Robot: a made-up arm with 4 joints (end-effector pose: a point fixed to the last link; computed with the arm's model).
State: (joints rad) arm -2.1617 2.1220 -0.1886 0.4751
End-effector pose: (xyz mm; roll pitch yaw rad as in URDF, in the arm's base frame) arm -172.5 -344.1 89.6 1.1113 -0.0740 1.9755
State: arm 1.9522 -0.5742 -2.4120 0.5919
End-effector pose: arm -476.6 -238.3 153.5 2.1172 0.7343 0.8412
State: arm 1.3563 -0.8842 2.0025 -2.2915
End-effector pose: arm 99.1 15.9 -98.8 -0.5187 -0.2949 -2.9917
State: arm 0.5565 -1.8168 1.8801 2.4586
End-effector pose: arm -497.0 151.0 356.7 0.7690 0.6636 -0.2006
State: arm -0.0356 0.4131 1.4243 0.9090
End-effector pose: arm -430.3 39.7 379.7 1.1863 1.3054 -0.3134
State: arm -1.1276 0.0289 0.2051 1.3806
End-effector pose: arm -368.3 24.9 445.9 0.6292 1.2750 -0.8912
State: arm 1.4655 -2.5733 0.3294 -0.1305
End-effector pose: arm -55.0 -154.2 91.6 -1.3300 0.0702 2.6069
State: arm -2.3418 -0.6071 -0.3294 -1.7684
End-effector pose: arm -393.0 56.4 -295.9 2.5233 -1.1811 -1.5189
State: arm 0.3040 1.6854 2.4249 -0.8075
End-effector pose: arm -593.3 362.2 298.1 1.2320 0.5752 -1.0841
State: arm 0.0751 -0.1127 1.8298 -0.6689
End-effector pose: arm -587.7 67.9 -231.3 1.8252 -0.7668 -0.1492
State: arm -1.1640 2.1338 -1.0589 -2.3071
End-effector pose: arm -198.5 291.6 -89.6 -0.2497 -0.7677 -1.8349
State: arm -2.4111 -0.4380 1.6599 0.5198
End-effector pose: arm -639.8 -6.6 78.4 -2.2230 -0.0891 0.0205
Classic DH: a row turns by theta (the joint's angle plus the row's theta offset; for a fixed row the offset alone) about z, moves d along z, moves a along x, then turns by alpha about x. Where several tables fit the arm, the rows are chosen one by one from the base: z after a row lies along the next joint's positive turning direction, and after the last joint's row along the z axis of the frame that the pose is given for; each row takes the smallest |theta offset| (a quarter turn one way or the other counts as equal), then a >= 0, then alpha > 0; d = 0 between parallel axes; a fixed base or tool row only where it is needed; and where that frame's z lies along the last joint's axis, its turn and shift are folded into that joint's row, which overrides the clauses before.
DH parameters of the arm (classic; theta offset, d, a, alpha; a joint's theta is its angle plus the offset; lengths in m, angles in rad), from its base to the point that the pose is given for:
base (fixed): -1.5708 0.0762 0 1.5708
joint 1: 1.5708 0.3422 0.0384 -1.5708
joint 2: 0 0.082 -0.024 -1.5708
joint 3: 1.5708 0.0148 0.0755 -1.5708
joint 4: -1.5024 0 -0.3599 3.1416
tool (fixed): 0.0684 0.0648 0 0

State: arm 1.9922 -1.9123 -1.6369 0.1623
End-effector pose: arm -196.8 -302.6 51.6 -2.9930 0.3769 2.1163
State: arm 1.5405 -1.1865 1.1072 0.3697
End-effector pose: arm -527.4 -220.4 10.9 -0.4159 -0.1851 0.8493
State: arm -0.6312 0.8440 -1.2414 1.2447
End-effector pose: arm -588.3 232.6 150.2 -0.7435 -0.1070 -0.4783
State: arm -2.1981 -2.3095 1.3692 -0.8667
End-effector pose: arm 66.5 -45.3 -16.2 2.3760 -0.1382 -3.0709
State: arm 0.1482 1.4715 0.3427 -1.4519
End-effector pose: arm -454.0 -328.4 205.8 1.4247 0.2240 1.2105
